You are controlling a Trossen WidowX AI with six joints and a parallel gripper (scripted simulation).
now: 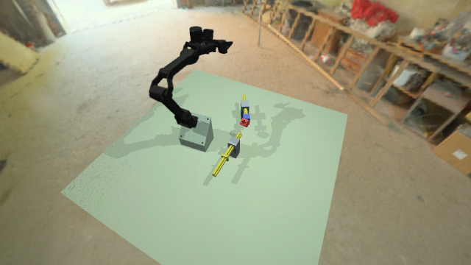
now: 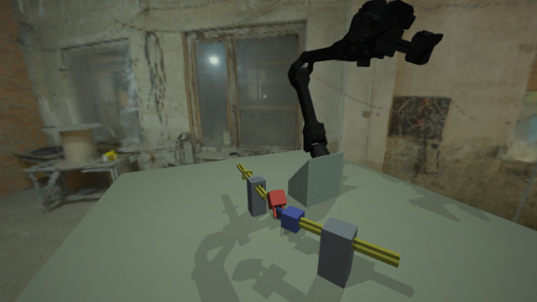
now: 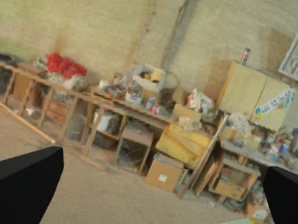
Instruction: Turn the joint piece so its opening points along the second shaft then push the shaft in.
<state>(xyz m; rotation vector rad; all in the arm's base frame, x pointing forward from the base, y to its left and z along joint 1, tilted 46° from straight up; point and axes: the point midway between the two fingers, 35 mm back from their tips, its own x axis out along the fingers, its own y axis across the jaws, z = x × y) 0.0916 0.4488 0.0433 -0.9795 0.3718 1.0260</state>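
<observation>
The red joint piece lies 380 mm below my gripper tip, 190 mm to the right of it and 180 mm ahead of it.
</observation>
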